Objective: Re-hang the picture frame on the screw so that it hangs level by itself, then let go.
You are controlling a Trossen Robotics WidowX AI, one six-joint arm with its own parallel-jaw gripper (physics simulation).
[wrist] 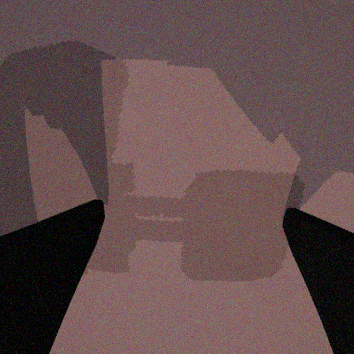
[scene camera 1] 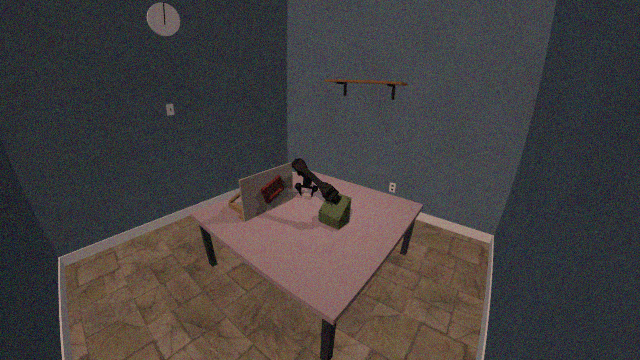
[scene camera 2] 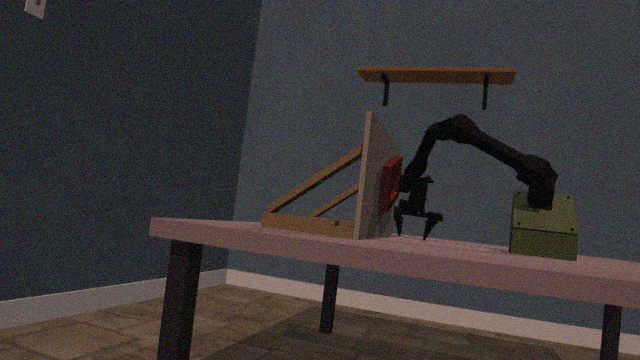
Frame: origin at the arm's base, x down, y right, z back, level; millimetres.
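Seen in the pictures: gripper, between the fingertips: [wrist: 195, 213] [scene camera 1: 306, 196] [scene camera 2: 411, 238]; arm's base, origin of its link: [scene camera 1: 335, 199] [scene camera 2: 540, 202].
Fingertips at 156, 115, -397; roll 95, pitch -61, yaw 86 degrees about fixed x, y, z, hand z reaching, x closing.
Note:
Pixels of each thing's middle, then the offset from my fingertips to it, as dx, dy, dz. "pt": a spot on its surface instead.
- red picture frame, middle of its body: [scene camera 2: 390, 182] [scene camera 1: 272, 189] -161, -321, -13
- upright grey board, a spot on its surface: [scene camera 2: 364, 175] pt -148, -576, -11
The red picture frame [scene camera 1: 275, 194] [scene camera 2: 386, 186] is on the front face of the upright grey board [scene camera 1: 251, 197] [scene camera 2: 364, 175]. In scene camera 1 it sits tilted against the board's edges, its right end higher. The screw cannot be made out. My gripper [scene camera 1: 306, 194] [scene camera 2: 412, 236] [wrist: 195, 213] is open and empty, its fingers pointing down a little above the table, in front of the board and lower than the frame. In the wrist view the tabletop with shadows shows between the fingers; the frame does not show there.
Wooden braces [scene camera 2: 315, 177] stand behind the board on the pink table [scene camera 1: 310, 260] [scene camera 2: 210, 232]. The arm's green base block [scene camera 1: 335, 214] [scene camera 2: 543, 242] stands on the table. A wooden shelf [scene camera 1: 366, 82] [scene camera 2: 437, 75] is on the wall behind.

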